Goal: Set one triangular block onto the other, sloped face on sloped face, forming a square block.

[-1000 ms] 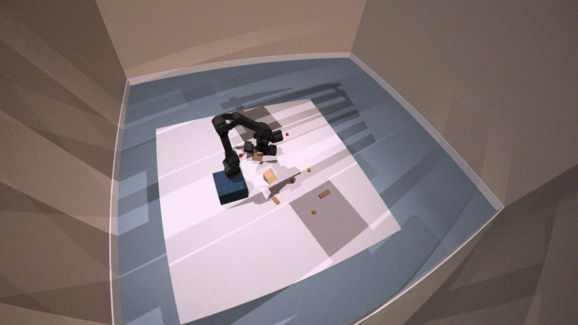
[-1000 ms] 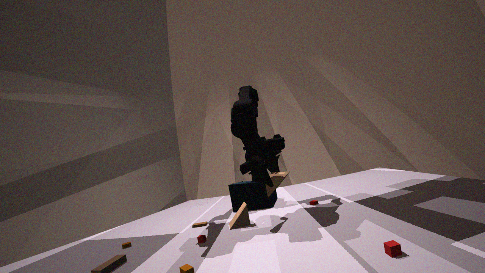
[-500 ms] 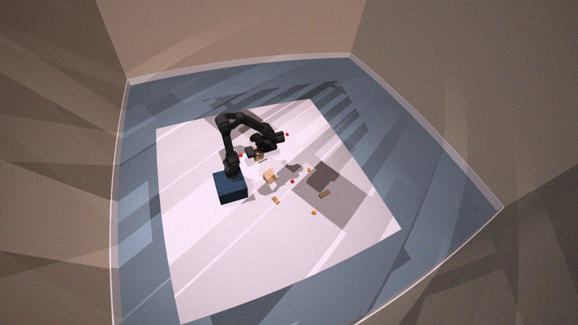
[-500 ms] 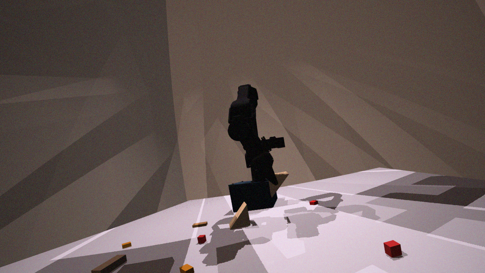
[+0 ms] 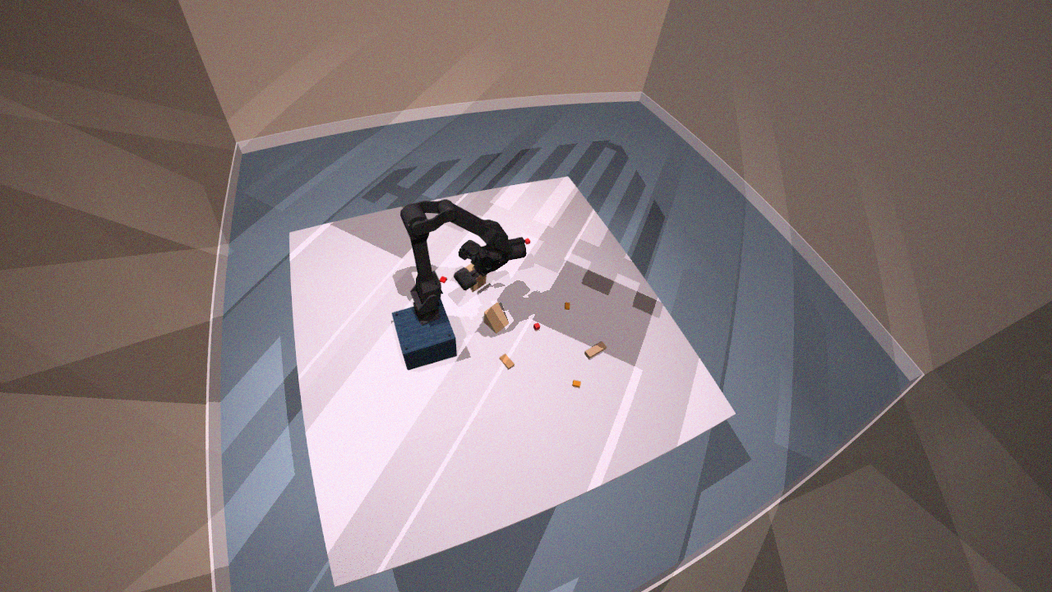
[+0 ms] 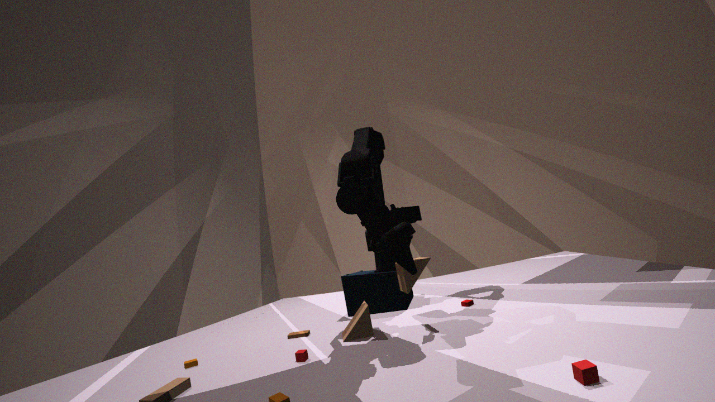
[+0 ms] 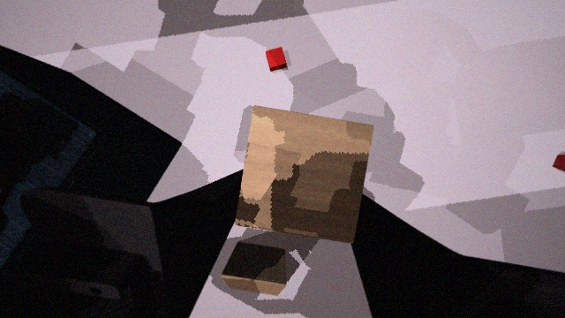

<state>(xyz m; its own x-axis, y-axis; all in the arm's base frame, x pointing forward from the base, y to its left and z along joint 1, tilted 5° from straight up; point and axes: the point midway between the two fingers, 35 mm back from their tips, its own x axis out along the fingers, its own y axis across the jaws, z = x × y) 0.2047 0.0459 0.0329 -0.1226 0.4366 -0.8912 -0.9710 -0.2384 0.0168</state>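
Now: the triangular block 120 mm to the right of my gripper tip, 90 mm below it and 10 mm ahead of it.
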